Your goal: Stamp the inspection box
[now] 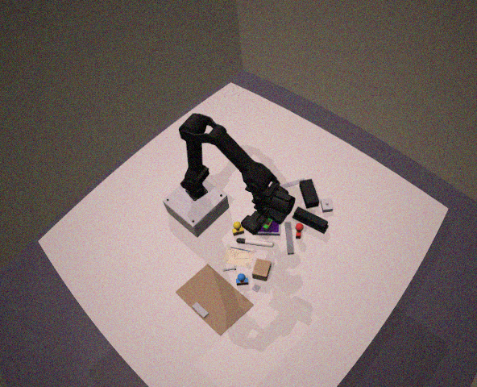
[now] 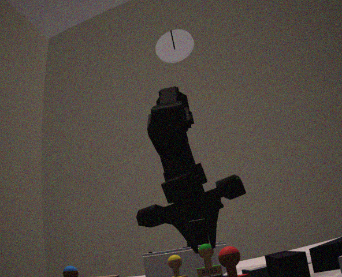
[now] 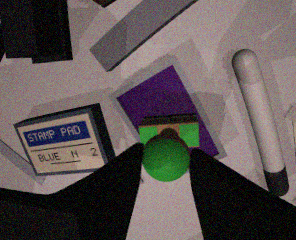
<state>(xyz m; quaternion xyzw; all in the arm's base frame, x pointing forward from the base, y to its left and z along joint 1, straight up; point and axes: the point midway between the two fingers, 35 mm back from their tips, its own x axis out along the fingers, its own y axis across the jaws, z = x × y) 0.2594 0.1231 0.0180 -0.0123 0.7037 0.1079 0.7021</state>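
Right now the green stamp is 3 cm below my gripper tip. From my gripper tip the other things lie so: grey bar 8 cm ahead, 6 cm below, 3 cm to the left; purple ink pad 6 cm below; pen 9 cm to the right, 6 cm below.
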